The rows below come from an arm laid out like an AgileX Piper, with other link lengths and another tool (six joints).
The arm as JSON. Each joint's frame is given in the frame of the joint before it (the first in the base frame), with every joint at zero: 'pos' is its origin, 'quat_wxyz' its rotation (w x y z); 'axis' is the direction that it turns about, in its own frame. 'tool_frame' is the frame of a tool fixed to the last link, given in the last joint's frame.
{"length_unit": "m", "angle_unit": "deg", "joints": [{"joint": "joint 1", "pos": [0.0, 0.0, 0.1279], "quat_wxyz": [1.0, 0.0, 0.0, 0.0], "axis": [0.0, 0.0, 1.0]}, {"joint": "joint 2", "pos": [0.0, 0.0, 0.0], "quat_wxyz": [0.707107, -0.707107, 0.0, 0.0], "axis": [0.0, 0.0, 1.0]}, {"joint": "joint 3", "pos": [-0.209, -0.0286, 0.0], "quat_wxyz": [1.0, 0.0, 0.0, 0.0], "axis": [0.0, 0.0, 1.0]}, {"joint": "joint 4", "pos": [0.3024, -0.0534, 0.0], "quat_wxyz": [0.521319, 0.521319, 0.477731, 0.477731], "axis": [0.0, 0.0, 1.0]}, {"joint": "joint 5", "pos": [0.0, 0.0, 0.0], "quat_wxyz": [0.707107, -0.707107, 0.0, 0.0], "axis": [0.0, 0.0, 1.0]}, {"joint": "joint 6", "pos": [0.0, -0.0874, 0.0], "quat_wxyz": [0.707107, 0.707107, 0.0, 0.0], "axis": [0.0, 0.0, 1.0]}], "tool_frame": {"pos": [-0.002, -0.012, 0.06], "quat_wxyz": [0.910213, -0.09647, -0.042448, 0.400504]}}
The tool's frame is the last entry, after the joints.
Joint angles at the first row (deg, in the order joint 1, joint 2, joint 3, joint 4, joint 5, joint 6):
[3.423, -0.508, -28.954, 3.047, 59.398, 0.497]
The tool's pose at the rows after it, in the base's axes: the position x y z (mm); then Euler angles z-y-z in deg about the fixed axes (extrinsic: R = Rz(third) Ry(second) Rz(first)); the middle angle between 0 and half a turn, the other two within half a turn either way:
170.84, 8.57, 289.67, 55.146, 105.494, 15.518
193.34, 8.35, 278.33, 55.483, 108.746, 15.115
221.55, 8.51, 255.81, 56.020, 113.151, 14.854
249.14, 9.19, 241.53, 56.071, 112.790, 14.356
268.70, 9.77, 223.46, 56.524, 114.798, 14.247
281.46, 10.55, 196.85, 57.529, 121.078, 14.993
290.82, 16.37, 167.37, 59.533, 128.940, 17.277
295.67, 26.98, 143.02, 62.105, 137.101, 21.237
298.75, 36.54, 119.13, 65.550, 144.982, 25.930
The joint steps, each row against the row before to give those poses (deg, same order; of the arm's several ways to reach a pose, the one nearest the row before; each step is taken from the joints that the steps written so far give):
[-0.004, 3.051, -0.854, 1.754, -1.702, -0.005]
[0.006, 7.174, -0.541, -0.561, -3.396, 0.007]
[-0.004, 9.084, 0.000, -0.489, -4.675, -0.061]
[0.000, 7.776, -0.001, 0.000, -8.138, -0.001]
[0.001, 7.121, -0.607, -0.002, -4.474, 0.002]
[0.000, 7.730, -1.430, 0.000, 0.051, -0.441]
[1.009, 8.586, -2.325, -0.072, 1.774, 0.001]
[1.941, 8.069, -3.304, -0.182, 3.614, 0.002]
[1.739, 8.010, -3.458, -0.209, 3.624, -0.001]

